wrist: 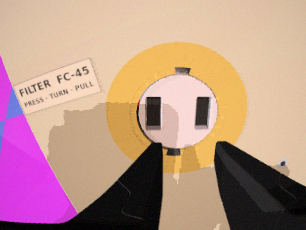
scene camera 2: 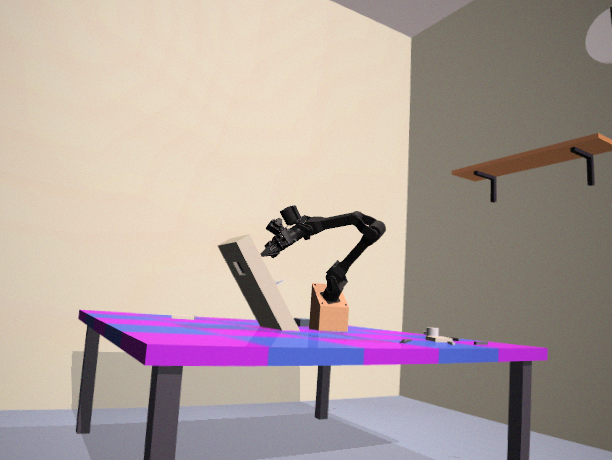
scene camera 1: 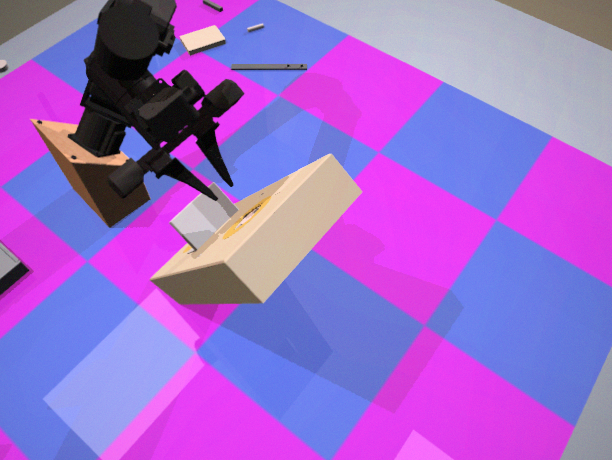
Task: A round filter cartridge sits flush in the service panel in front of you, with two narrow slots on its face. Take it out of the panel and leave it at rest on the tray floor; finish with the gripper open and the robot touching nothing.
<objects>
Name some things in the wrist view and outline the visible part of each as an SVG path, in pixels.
My gripper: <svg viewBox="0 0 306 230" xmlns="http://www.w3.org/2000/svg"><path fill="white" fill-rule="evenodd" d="M162 143L150 144L144 151L144 154L130 164L128 170L118 178L113 186L108 188L108 191L97 197L97 200L94 200L92 204L84 208L84 211L78 212L78 215L75 215L73 219L59 224L21 223L21 221L20 223L17 223L17 221L12 223L12 221L0 220L0 230L158 230L162 201L162 178L164 178L164 150L162 150ZM217 140L216 148L214 148L214 167L216 167L218 188L220 188L218 193L220 193L222 205L225 208L225 215L228 217L230 230L306 230L306 187L302 186L301 183L295 182L293 179L287 178L286 175L282 175L281 172L267 166L261 160L255 159L255 156L253 158L247 152L238 150L228 140Z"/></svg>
A round filter cartridge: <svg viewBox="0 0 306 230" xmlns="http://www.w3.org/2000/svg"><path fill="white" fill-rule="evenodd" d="M174 67L174 74L176 75L162 76L162 78L157 79L156 82L150 84L142 92L141 98L138 100L138 106L140 106L138 116L140 116L142 130L145 131L145 134L153 142L162 143L162 146L168 148L186 148L200 143L201 140L204 140L212 132L214 126L216 126L217 102L208 84L194 78L194 76L190 76L185 67Z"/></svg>
</objects>
